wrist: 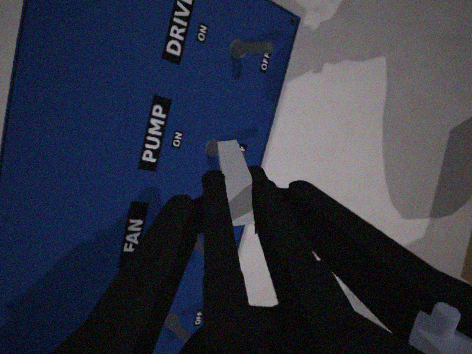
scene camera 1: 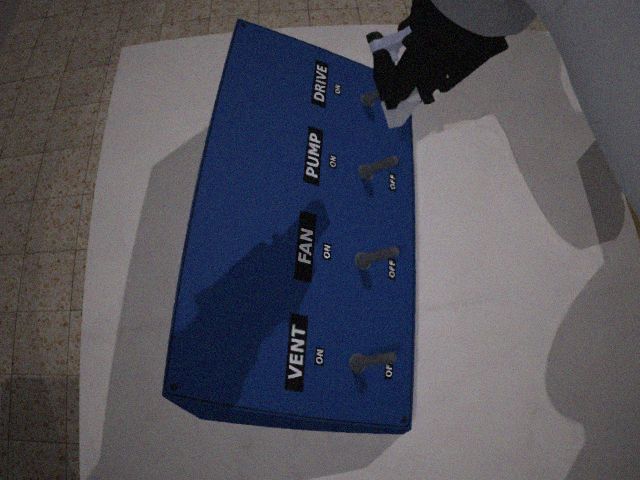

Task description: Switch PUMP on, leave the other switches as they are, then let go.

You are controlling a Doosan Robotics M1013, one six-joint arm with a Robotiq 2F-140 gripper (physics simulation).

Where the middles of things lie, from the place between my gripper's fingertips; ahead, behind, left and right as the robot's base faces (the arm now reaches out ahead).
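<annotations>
You'll find the blue switch panel (scene camera 1: 274, 305) 9 cm ahead of my hand and 5 cm to the left of it, and it's 13 cm below my hand as well.
</annotations>
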